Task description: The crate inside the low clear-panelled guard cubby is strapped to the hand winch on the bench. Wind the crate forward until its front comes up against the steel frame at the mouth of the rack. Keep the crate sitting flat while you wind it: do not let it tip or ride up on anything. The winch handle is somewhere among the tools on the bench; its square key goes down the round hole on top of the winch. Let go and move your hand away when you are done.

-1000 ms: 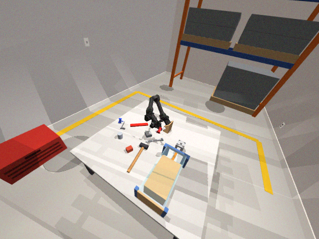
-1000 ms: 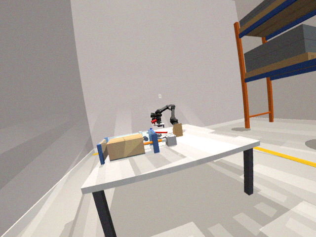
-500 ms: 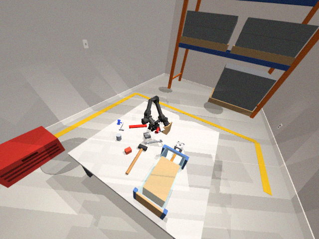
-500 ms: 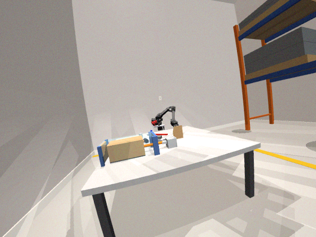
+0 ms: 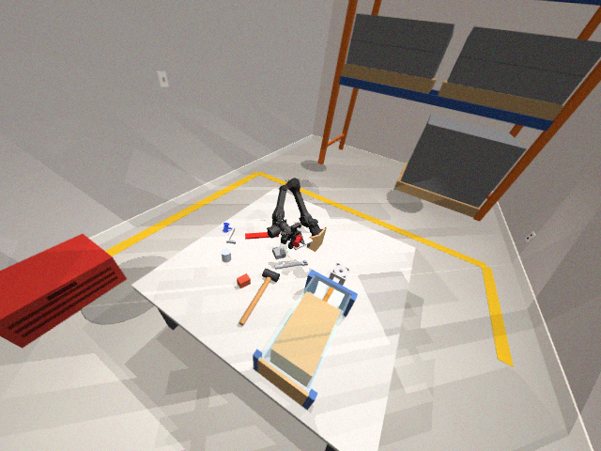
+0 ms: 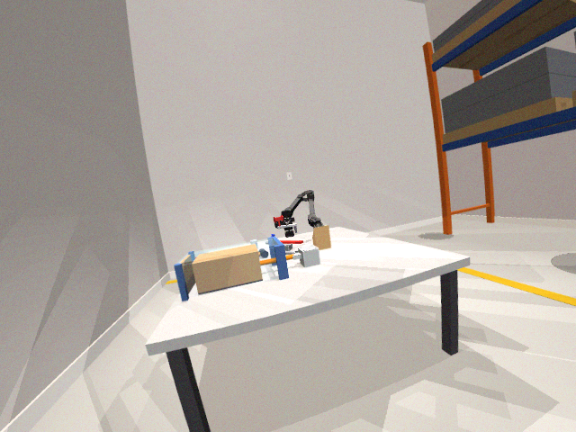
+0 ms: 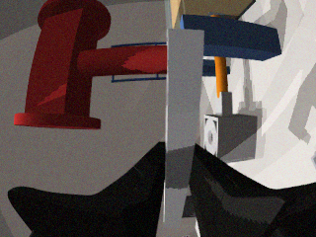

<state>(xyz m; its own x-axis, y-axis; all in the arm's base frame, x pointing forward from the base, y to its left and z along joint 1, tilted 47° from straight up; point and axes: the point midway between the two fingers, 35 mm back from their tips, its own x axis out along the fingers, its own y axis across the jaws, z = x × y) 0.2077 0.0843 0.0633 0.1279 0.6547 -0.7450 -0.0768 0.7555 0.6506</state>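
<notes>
My gripper tip is now 5 cm short of the red knob, 4 cm below it and 2 cm to the left of it. The rest, counted from my gripper tip: grey block (18 cm below, 16 cm to the right, 2 cm ahead); then frame (25 cm to the left, 9 cm below, 8 cm ahead); then red-knobbed winch handle (1 cm to the right, 1 cm ahead, 1 cm above).
</notes>
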